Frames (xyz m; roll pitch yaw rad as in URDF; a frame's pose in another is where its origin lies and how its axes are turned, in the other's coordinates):
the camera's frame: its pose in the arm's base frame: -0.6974 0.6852 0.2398 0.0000 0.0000 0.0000
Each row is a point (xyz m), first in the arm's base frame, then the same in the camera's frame.
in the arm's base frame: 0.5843 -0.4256 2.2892
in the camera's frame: 1.2817 -1.1108 2.0494
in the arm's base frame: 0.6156 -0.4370 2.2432
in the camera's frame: 1.3130 -1.1222 2.0034
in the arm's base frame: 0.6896 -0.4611 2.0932
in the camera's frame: 1.3870 -1.1463 1.8534
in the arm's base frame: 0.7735 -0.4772 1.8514
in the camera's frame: 1.4709 -1.1624 1.6116
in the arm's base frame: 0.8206 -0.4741 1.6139
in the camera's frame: 1.5180 -1.1593 1.3741
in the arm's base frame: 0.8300 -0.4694 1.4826
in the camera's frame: 1.5274 -1.1546 1.2428
